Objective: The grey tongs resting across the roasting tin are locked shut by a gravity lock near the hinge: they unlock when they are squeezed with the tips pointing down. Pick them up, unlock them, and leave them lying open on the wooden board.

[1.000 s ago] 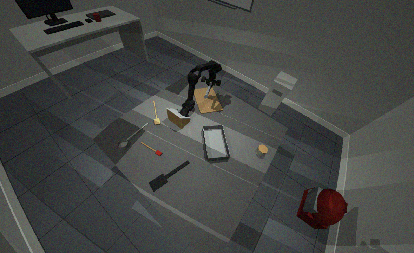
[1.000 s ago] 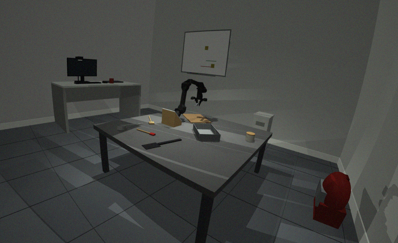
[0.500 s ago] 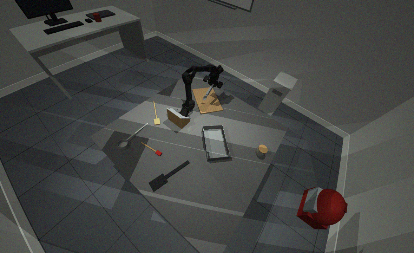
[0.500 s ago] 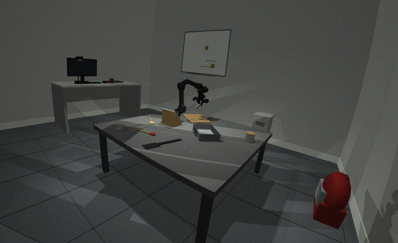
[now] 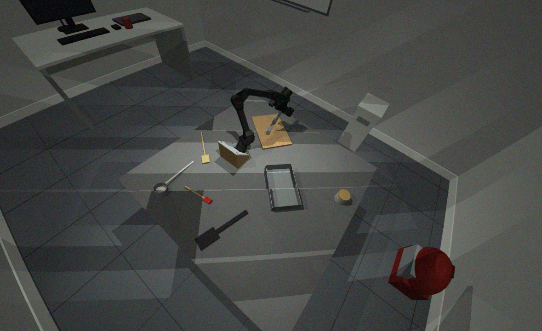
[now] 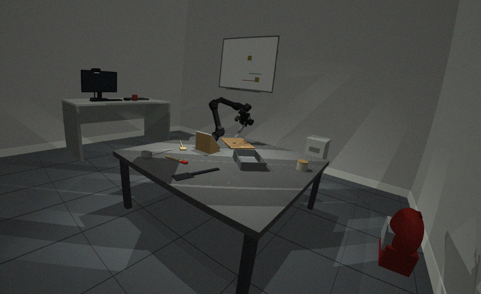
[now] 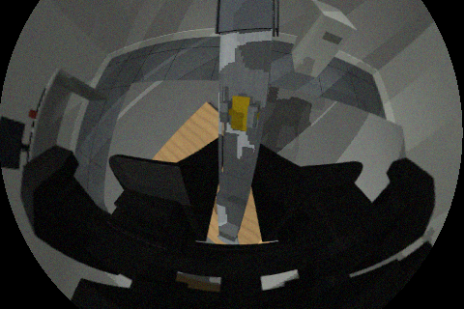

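Right now my gripper tip is 50 mm below the yellow lock piece and 10 mm to the right of it. The rest, counted from my gripper tip: red-tipped spatula 840 mm to the right, 160 mm below, 70 mm ahead; then wooden board 160 mm below, 90 mm to the right, 20 mm behind; then roasting tin 440 mm to the right, 380 mm ahead, 140 mm below.
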